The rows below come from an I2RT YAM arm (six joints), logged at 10 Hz.
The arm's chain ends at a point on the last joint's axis. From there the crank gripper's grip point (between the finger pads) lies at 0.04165 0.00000 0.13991 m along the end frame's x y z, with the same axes.
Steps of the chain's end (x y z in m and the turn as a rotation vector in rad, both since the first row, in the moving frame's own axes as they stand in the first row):
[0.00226 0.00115 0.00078 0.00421 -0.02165 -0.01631]
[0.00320 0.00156 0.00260 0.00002 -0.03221 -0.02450]
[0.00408 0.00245 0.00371 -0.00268 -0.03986 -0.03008]
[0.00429 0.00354 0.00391 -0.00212 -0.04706 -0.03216]
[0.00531 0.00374 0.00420 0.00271 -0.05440 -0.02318]
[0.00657 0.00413 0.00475 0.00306 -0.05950 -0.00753]
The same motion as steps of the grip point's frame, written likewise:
[-0.00079 -0.00010 0.00165 0.00421 -0.02165 -0.01631]
[-0.00134 0.00059 0.00387 0.00002 -0.03221 -0.02450]
[-0.00154 0.00166 0.00526 -0.00268 -0.03986 -0.03008]
[-0.00235 0.00261 0.00572 -0.00212 -0.04706 -0.03216]
[-0.00237 0.00248 0.00626 0.00271 -0.05440 -0.02318]
[-0.00183 0.00342 0.00698 0.00306 -0.05950 -0.00753]

